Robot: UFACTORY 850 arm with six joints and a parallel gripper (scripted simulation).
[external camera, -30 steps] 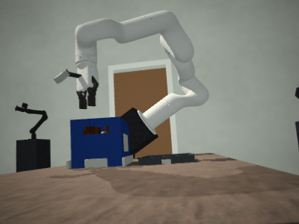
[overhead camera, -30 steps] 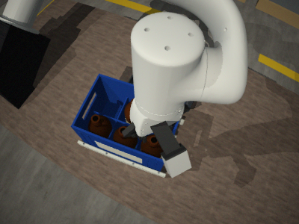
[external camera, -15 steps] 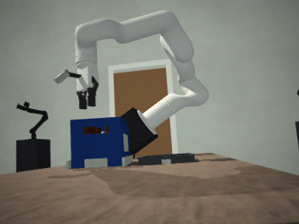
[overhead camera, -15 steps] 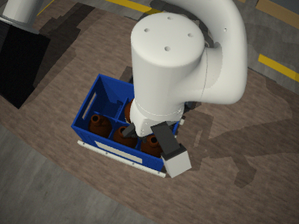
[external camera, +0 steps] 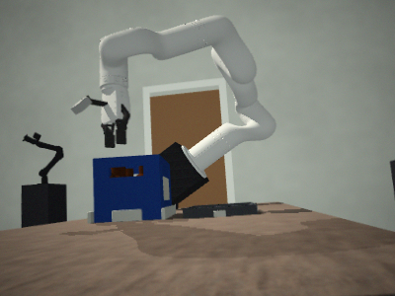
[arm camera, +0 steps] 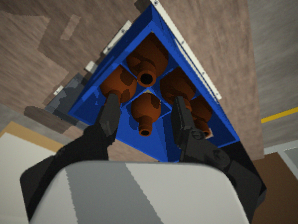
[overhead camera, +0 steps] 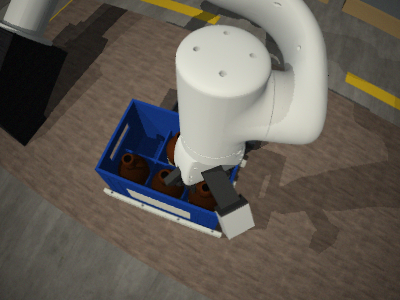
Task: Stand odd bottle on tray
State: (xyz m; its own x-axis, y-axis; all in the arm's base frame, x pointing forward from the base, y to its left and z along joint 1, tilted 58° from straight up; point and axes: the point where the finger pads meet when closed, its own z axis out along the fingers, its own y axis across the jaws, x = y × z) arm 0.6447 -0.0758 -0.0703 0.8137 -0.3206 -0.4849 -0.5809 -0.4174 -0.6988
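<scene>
Now: hand 150 mm above the blue crate, 90 mm past it and 30 mm to the right of it. Round my hand: dark grey tray (290 mm to the left, 220 mm below, 90 mm behind).
</scene>
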